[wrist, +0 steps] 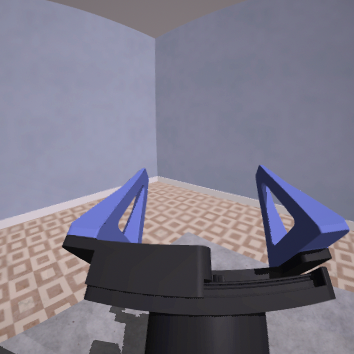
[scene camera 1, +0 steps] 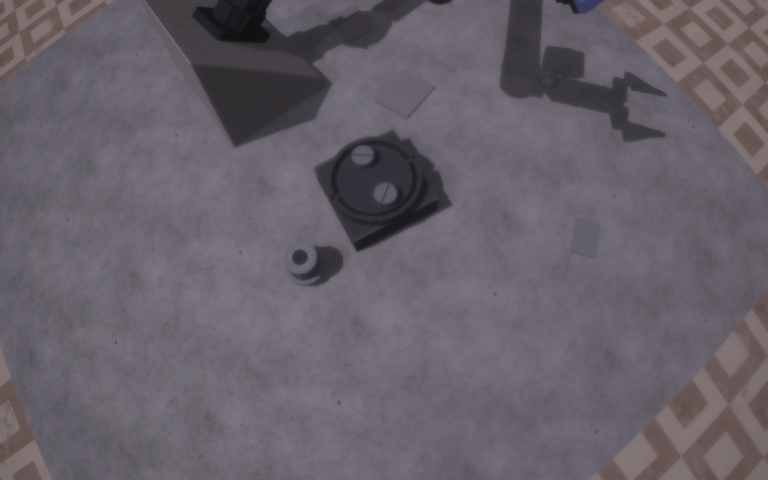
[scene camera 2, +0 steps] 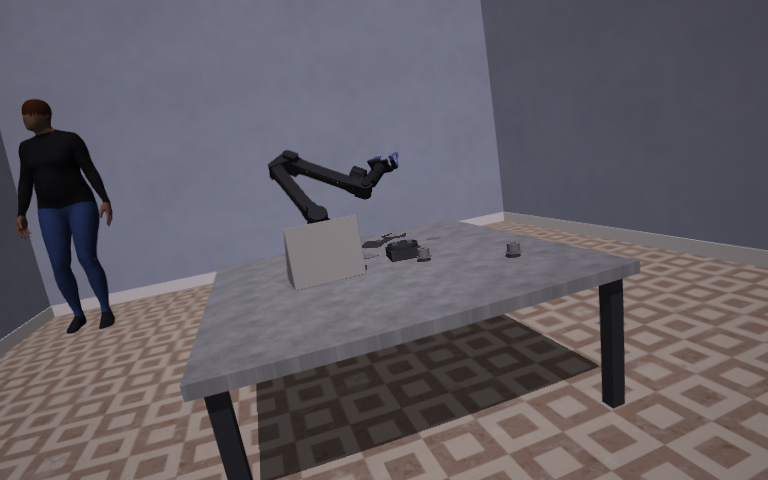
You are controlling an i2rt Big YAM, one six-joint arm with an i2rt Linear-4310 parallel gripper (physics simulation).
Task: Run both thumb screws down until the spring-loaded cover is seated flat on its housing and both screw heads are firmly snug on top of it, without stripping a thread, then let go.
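Frame: origin at the arm's base, x ahead, y left, z up, level; centimetres.
Seen in the pictures: gripper, fingertip midpoint: (wrist: 201,171) (scene camera 2: 389,154); arm's base, origin of the base link: (scene camera 1: 229,28) (scene camera 2: 321,246).
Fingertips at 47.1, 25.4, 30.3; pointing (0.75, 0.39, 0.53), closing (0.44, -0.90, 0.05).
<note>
Offsets run from my fingertips to a thing's middle, as dx, dy, dz. "pt": to the spot under its first point.
The dark square housing {-13.4, -26.0, -39.3} (scene camera 1: 365,233) (scene camera 2: 400,253) stands on the table. Its round dark cover {-13.4, -26.0, -37.8} (scene camera 1: 362,181) lies inside a raised ring; whether it is seated flat cannot be told. Two grey slotted screw heads show on the cover: one screw head {pt -16.5, -25.1, -35.5} (scene camera 1: 362,154) at the upper left, the other screw head (scene camera 1: 386,193) at the lower right. Gaps under the heads cannot be judged. My gripper (scene camera 2: 387,159) (wrist: 201,171) is open and empty, high above the table and away from the housing. In the wrist view it faces the room's corner.
A grey hollow cylindrical piece {-12.1, -40.2, -39.6} (scene camera 1: 301,263) (scene camera 2: 423,254) stands close to the housing. A similar piece {+10.4, -65.4, -39.6} (scene camera 2: 513,249) stands farther right. A wedge-shaped block (scene camera 1: 254,96) (scene camera 2: 325,253) stands by the arm's base. Two thin flat plates {-23.0, -10.6, -41.9} (scene camera 1: 406,93) {+12.7, -8.8, -41.9} (scene camera 1: 585,237) lie on the table. A person (scene camera 2: 65,169) stands at the left.
</note>
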